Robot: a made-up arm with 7 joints.
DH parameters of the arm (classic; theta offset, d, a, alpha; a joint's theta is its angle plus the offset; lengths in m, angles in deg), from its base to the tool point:
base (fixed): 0 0 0 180
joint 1: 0 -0.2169 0 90
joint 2: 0 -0.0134 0 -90
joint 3: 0 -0.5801 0 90
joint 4: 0 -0.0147 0 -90
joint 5: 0 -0.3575 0 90
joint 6: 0 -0.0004 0 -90
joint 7: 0 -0.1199 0 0
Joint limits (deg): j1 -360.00..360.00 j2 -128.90..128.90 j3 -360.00..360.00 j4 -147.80..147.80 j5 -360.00..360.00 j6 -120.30..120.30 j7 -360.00..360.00
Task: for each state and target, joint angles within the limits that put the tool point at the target. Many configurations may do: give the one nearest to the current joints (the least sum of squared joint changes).
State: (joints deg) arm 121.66 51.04 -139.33 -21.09 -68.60 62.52 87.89
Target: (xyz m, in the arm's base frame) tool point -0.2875 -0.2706 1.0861
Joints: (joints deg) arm 118.74 24.98 -135.85 -15.50 -68.83 84.92 87.89
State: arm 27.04 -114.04 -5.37 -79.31 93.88 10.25 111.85
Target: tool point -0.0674 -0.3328 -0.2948
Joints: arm -8.98 -128.90 -36.93 -110.17 95.85 16.79 111.85
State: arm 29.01 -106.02 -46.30 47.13 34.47 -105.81 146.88
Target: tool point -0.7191 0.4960 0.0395
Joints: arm 25.41 -106.74 -46.09 45.46 33.91 -105.48 146.88
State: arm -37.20 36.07 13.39 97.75 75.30 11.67 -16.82
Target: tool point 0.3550 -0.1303 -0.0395
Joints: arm -7.89 77.58 20.33 129.80 73.57 13.79 -16.82
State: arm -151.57 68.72 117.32 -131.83 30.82 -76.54 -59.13
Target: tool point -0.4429 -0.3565 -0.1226
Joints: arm -184.12 99.18 121.34 -87.77 37.60 -58.22 -59.13
